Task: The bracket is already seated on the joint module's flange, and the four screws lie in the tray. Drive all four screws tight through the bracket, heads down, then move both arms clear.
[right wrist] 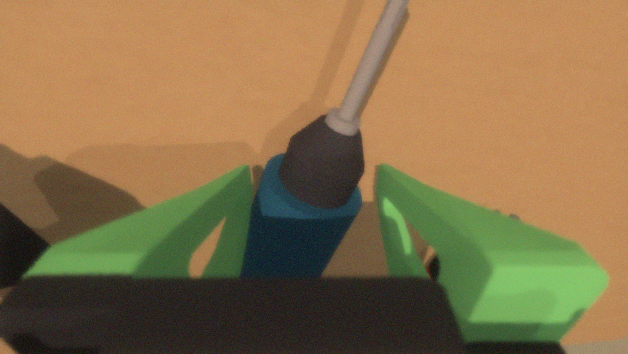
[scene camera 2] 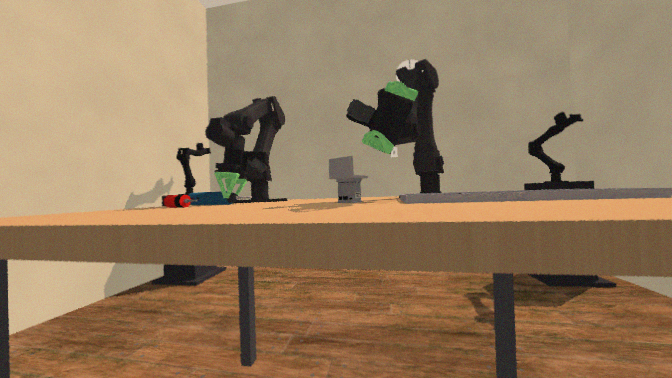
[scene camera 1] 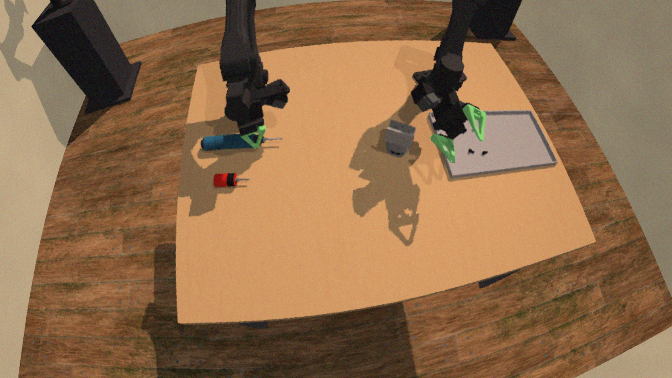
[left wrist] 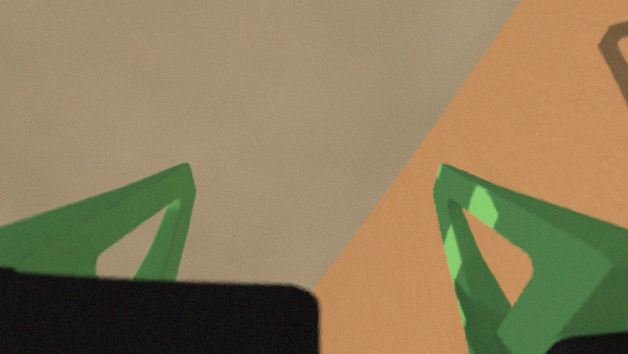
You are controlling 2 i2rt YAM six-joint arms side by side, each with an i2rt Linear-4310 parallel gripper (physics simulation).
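Places are measured from the left arm's base along level axes (x ahead, y up, z right), in centimetres.
Where they show: left gripper, fingertip midpoint: [scene camera 2: 387, 107] [scene camera 1: 466, 152] [left wrist: 314, 177]; right gripper, fingertip midpoint: [right wrist: 314, 177] [scene camera 2: 229, 199] [scene camera 1: 254, 141]; right arm's base, origin of the base link: [scene camera 2: 260, 201].
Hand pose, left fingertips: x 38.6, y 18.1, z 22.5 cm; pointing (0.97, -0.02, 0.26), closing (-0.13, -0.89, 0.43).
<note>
Things, the pixels of their top centre, and the offset from my left fingertips.
- blue screwdriver, middle of its top: [right wrist: 291, 291] [scene camera 1: 238, 136] [scene camera 2: 218, 191] dx -31.9, dy -13.9, dz +46.6 cm
- joint module, middle of its top: [scene camera 2: 348, 177] [scene camera 1: 400, 133] dx -16.3, dy -11.7, dz +6.7 cm
- tray, middle of its top: [scene camera 2: 499, 191] [scene camera 1: 498, 137] dx -8.9, dy -16.5, dz -26.4 cm
- short red screwdriver, middle of its top: [scene camera 1: 230, 176] [scene camera 2: 182, 194] dx -20.8, dy -14.7, dz +51.1 cm
A blue screwdriver [scene camera 1: 218, 143] [scene camera 2: 207, 198] [right wrist: 295, 245] lies on the table at the picture's left. My right gripper [scene camera 1: 254, 144] [scene camera 2: 233, 195] [right wrist: 314, 177] is open, pointing down, with its fingers on either side of the front of the blue handle, not clamped on it. My left gripper [scene camera 1: 468, 150] [scene camera 2: 390, 116] [left wrist: 314, 177] is open and empty, raised near the tray. The grey bracket [scene camera 1: 400, 130] [scene camera 2: 341, 167] sits on the joint module [scene camera 1: 397, 146] [scene camera 2: 349, 192]. Small dark screws [scene camera 1: 471, 151] [scene camera 1: 484, 153] lie in the tray [scene camera 1: 505, 171] [scene camera 2: 500, 195]; their number is unclear.
A short red screwdriver [scene camera 1: 221, 180] [scene camera 2: 172, 201] lies beside the blue one, nearer the front edge. The joint module stands between the two arms, left of the tray in the picture. Dark pedestals [scene camera 1: 80, 50] [scene camera 1: 495, 20] stand behind the table.
</note>
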